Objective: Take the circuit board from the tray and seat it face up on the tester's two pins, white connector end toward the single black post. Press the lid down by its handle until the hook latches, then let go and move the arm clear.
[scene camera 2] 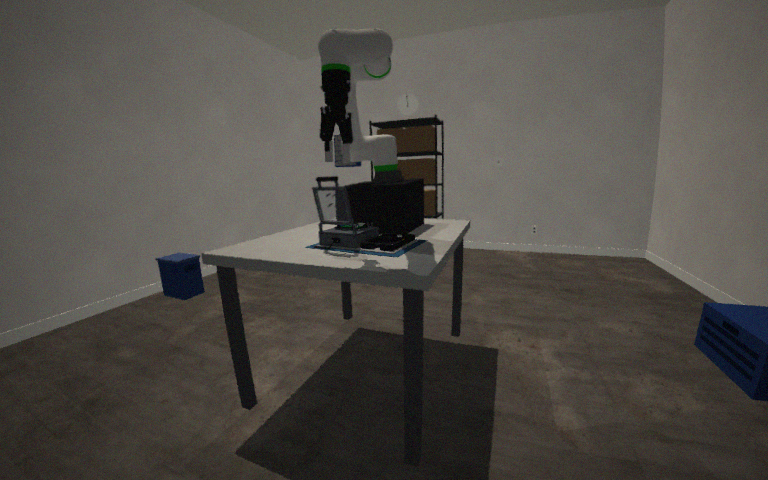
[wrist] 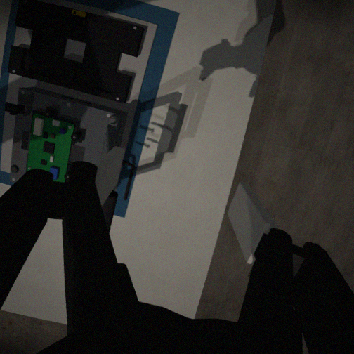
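Where they show: gripper, fingertip midpoint: (scene camera 2: pixel 338 162); arm's base at its link origin: (scene camera 2: pixel 386 181).
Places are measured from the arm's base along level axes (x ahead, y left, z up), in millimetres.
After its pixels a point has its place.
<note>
The green circuit board (wrist: pixel 50 145) lies face up in the grey tester (scene camera 2: pixel 336 237) @[z -202, x 556, y 71 mm] (wrist: pixel 92 125), its white connector end at the upper end in the wrist view. Whether it sits fully on the pins cannot be told. The tester's lid stands open and upright, with its dark handle (scene camera 2: pixel 326 178) @[z 25, x 603, y 76 mm] at the top; in the wrist view the lid is mostly hidden by a finger. The black tray (scene camera 2: pixel 397 243) @[z -220, x 493, y 303 mm] (wrist: pixel 102 55) lies beside the tester, and no board shows in it. My gripper (scene camera 2: pixel 336 145) (wrist: pixel 178 181) is open and empty, above the lid handle.
A blue-bordered mat (wrist: pixel 165 32) lies under tester and tray on the white table (scene camera 2: pixel 254 249) @[z -244, x 710, y -235 mm]. A large black box (scene camera 2: pixel 390 206) @[z -112, x 221, y 134 mm] stands behind them. A shelf rack (scene camera 2: pixel 442 169) is at the back wall. Blue bins (scene camera 2: pixel 181 277) (scene camera 2: pixel 736 350) stand on the floor.
</note>
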